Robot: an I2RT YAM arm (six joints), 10 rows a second.
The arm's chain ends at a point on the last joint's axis. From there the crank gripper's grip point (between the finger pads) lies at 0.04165 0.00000 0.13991 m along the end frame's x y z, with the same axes.
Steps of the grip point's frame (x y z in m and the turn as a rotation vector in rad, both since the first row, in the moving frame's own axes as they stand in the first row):
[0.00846 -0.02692 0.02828 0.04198 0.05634 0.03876]
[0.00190 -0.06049 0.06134 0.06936 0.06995 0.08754]
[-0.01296 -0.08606 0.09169 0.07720 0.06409 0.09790]
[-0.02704 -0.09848 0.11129 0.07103 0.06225 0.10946]
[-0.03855 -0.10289 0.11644 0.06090 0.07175 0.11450]
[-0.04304 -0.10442 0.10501 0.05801 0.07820 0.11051]
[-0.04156 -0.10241 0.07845 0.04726 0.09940 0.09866]
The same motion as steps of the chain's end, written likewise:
[0.00057 -0.02287 0.03094 0.04198 0.05634 0.03876]
[-0.00802 -0.05498 0.06480 0.06936 0.06995 0.08754]
[-0.02214 -0.07990 0.09490 0.07720 0.06409 0.09790]
[-0.03593 -0.09369 0.11433 0.07103 0.06225 0.10946]
[-0.04866 -0.09982 0.11989 0.06090 0.07175 0.11450]
[-0.05401 -0.10162 0.10878 0.05801 0.07820 0.11051]
[-0.05533 -0.10070 0.08332 0.04726 0.09940 0.09866]

